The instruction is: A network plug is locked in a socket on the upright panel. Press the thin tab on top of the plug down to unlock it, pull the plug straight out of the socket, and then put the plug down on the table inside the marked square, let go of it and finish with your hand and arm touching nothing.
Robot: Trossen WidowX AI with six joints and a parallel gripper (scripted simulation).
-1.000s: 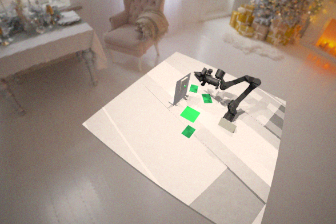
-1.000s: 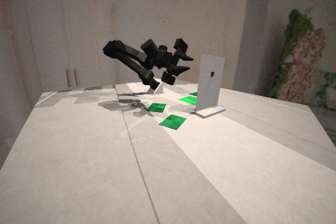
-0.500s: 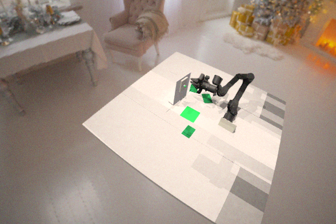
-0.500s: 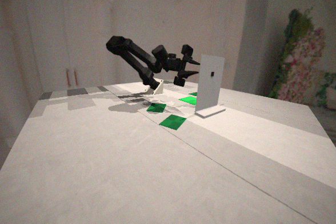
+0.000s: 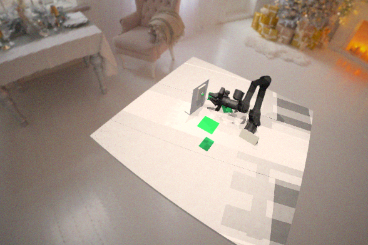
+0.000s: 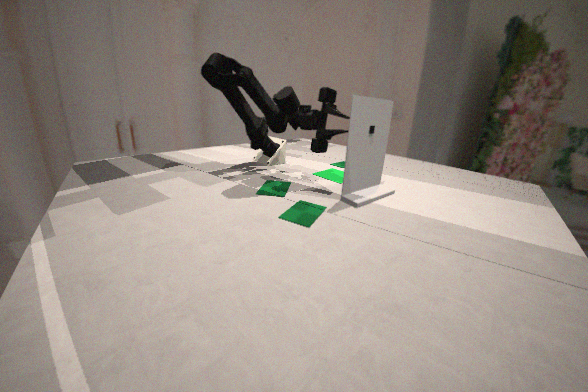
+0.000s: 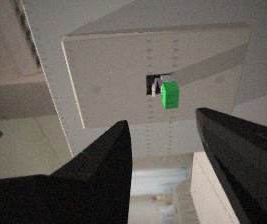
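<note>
The network plug lies 50 mm ahead of my gripper tip, 10 mm to the left of it and 10 mm below it. Also, from my gripper tip: upright panel (70 mm below, 70 mm ahead, 10 mm to the left).
</note>
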